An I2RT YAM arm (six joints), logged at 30 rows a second.
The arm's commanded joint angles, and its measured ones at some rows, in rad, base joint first. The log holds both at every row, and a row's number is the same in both.
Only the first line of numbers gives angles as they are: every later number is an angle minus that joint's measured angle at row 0.
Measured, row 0:
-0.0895 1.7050 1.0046 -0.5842 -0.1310 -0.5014
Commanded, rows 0 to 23:
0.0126 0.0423 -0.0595 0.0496 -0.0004 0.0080
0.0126 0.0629 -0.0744 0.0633 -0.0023 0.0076
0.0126 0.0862 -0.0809 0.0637 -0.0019 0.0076
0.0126 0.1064 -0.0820 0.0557 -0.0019 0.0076
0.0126 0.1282 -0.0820 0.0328 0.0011 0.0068
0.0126 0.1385 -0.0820 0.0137 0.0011 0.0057
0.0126 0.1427 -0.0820 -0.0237 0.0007 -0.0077
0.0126 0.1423 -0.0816 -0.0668 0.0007 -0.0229
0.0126 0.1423 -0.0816 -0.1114 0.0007 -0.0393
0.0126 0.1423 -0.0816 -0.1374 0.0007 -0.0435
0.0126 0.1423 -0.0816 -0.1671 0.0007 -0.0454
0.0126 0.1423 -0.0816 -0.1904 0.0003 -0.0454
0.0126 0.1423 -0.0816 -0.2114 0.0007 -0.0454
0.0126 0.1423 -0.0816 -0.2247 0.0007 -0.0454
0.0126 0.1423 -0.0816 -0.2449 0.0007 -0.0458
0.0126 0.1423 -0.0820 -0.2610 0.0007 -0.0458
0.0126 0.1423 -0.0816 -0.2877 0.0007 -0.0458
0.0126 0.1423 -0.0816 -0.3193 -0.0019 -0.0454
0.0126 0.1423 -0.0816 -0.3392 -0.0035 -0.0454
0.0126 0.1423 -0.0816 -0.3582 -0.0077 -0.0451
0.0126 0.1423 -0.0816 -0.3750 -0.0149 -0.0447
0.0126 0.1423 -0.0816 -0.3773 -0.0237 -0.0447
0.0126 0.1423 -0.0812 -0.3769 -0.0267 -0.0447
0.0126 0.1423 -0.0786 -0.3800 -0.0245 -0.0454
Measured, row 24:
0.0061 0.0828 -0.0294 -0.3674 -0.0275 -0.0245
